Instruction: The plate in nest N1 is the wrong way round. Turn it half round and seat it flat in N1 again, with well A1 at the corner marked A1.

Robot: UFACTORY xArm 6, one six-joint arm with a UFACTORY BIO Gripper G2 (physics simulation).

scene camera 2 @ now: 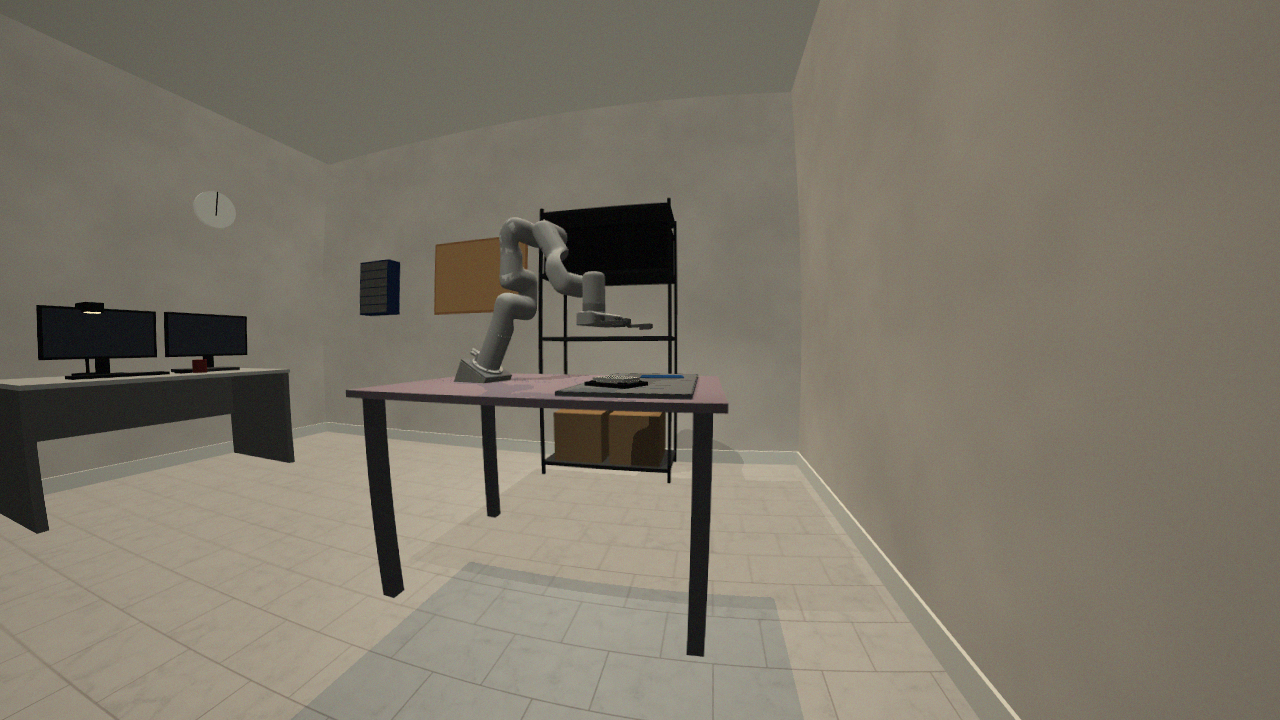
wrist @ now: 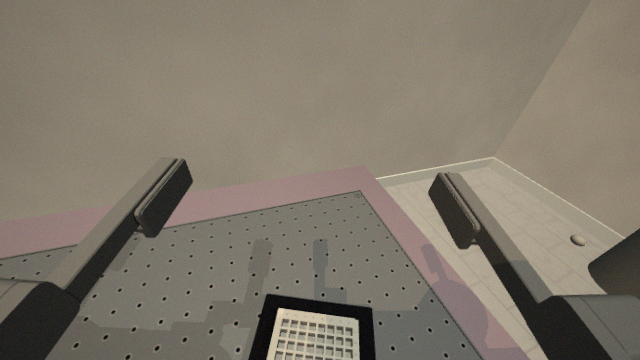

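The plate (scene camera 2: pixel 615 377) (wrist: pixel 318 335) is off-white with a grid of square wells and sits in a black nest (scene camera 2: pixel 617 384) (wrist: pixel 367 332) on the grey perforated board (scene camera 2: pixel 673 388) (wrist: pixel 200 285). In the wrist view the plate's near part is cut off by the bottom edge, and no A1 mark or nest label can be read. My gripper (scene camera 2: pixel 640 325) (wrist: pixel 309 204) is open, its two fingers wide apart with nothing between them. It hangs well above the board and the plate, touching neither.
The board lies on a pink table (scene camera 2: pixel 429 387) (wrist: pixel 280 192). A flat blue item (scene camera 2: pixel 662 376) lies at the board's far side. A black shelf rack (scene camera 2: pixel 672 313) stands behind the table. A desk (scene camera 2: pixel 143 404) with two monitors stands at the left.
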